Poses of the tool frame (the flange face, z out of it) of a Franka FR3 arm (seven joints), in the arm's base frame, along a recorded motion.
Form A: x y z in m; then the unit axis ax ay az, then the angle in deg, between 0 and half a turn.
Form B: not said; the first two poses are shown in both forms.
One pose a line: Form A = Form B
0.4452, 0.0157, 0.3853, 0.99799, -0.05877, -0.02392, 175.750 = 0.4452, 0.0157, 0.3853; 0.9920, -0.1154, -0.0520; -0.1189, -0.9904, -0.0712; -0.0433, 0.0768, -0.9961
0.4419, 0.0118, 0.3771, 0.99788, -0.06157, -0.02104, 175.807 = 0.4419, 0.0118, 0.3771; 0.9915, -0.1212, -0.0464; -0.1243, -0.9898, -0.0704; -0.0374, 0.0755, -0.9964
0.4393, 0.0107, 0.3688, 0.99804, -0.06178, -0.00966, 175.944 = 0.4393, 0.0107, 0.3688; 0.9922, -0.1225, -0.0236; -0.1238, -0.9899, -0.0694; -0.0149, 0.0718, -0.9973
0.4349, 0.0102, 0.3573, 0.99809, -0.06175, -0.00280, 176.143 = 0.4349, 0.0102, 0.3573; 0.9924, -0.1229, -0.0097; -0.1233, -0.9901, -0.0668; -0.0014, 0.0675, -0.9977
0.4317, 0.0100, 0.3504, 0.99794, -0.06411, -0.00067, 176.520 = 0.4317, 0.0100, 0.3504; 0.9918, -0.1278, -0.0052; -0.1279, -0.9899, -0.0605; 0.0026, 0.0607, -0.9982
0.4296, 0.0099, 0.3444, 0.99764, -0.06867, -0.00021, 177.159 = 0.4296, 0.0099, 0.3444; 0.9906, -0.1369, -0.0038; -0.1369, -0.9893, -0.0494; 0.0030, 0.0495, -0.9988
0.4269, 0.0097, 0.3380, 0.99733, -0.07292, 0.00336, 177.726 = 0.4269, 0.0097, 0.3380; 0.9893, -0.1455, 0.0038; -0.1453, -0.9886, -0.0401; 0.0096, 0.0391, -0.9992
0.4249, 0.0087, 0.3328, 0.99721, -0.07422, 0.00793, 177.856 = 0.4249, 0.0087, 0.3328; 0.9889, -0.1483, 0.0130; -0.1477, -0.9883, -0.0385; 0.0186, 0.0361, -0.9992
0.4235, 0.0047, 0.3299, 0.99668, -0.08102, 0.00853, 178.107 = 0.4235, 0.0047, 0.3299; 0.9867, -0.1617, 0.0143; -0.1612, -0.9863, -0.0343; 0.0197, 0.0315, -0.9993
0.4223, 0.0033, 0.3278, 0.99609, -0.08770, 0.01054, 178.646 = 0.4223, 0.0033, 0.3278; 0.9844, -0.1749, 0.0189; -0.1744, -0.9843, -0.0254; 0.0231, 0.0217, -0.9995
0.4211, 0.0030, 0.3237, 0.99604, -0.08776, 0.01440, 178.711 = 0.4211, 0.0030, 0.3237; 0.9842, -0.1751, 0.0267; -0.1745, -0.9843, -0.0249; 0.0307, 0.0199, -0.9993
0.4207, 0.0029, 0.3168, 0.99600, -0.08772, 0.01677, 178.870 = 0.4207, 0.0029, 0.3168; 0.9840, -0.1751, 0.0317; -0.1744, -0.9844, -0.0226; 0.0351, 0.0167, -0.9992
